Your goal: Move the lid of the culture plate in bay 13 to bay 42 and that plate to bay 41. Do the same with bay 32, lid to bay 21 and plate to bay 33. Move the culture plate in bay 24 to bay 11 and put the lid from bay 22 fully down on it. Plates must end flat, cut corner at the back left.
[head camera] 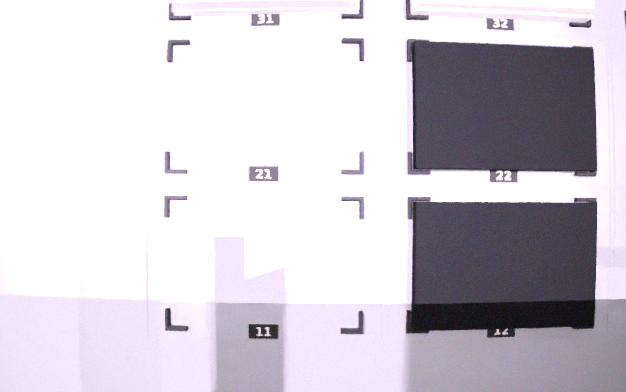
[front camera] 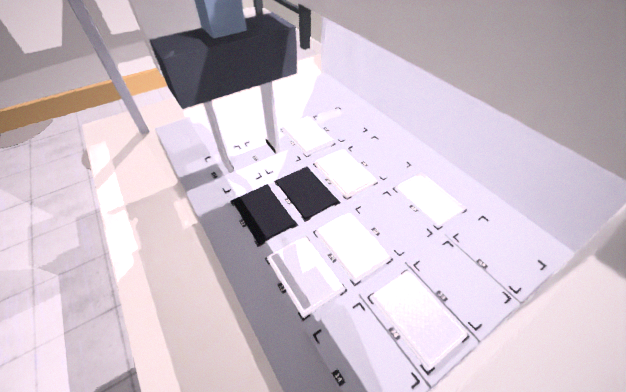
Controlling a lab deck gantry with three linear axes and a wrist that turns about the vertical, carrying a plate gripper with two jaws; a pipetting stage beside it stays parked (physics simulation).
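Pixels of known places: gripper, fingertip midpoint: [front camera: 251, 156]; robot's base at its link origin: [head camera: 171, 325] [front camera: 206, 159].
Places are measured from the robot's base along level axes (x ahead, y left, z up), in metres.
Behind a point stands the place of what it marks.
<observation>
My gripper [front camera: 252, 160] @(x 0.228, y 0.043, z 0.160 m) hangs over the area of bays 11 and 21, jaws apart, nothing visible between them; the head view does not show it. A white culture plate [front camera: 306, 276] @(x 0.403, y 0.040, z 0.015 m) is in bay 13. A white culture plate [front camera: 347, 172] @(x 0.239, y 0.256, z 0.014 m) [head camera: 500, 9] @(x 0.224, y 0.216, z 0.009 m) is in bay 32. A pale, dotted culture plate [front camera: 420, 320] @(x 0.565, y 0.145, z 0.029 m) is in bay 24. A black lid [front camera: 307, 192] @(x 0.236, y 0.148, z 0.008 m) [head camera: 504, 107] @(x 0.225, y 0.149, z 0.008 m) lies flat in bay 22. A flat white piece [front camera: 430, 200] @(x 0.400, y 0.358, z 0.008 m) lies in bay 43. Bays 11 and 21 hold no plate. Lid seams and cut corners are too washed out to tell.
A black piece [front camera: 265, 214] @(x 0.239, y 0.043, z 0.008 m) [head camera: 504, 260] @(x 0.225, y 0.047, z 0.008 m) lies in bay 12, close in front of bay 22. White pieces sit in bay 31 [front camera: 308, 135] @(x 0.075, y 0.253, z 0.014 m) [head camera: 265, 6] @(x 0.065, y 0.216, z 0.008 m) and bay 23 [front camera: 353, 246] @(x 0.401, y 0.146, z 0.014 m). A tall pale wall [front camera: 450, 125] @(x 0.301, y 0.499, z 0.086 m) runs behind the back row.
</observation>
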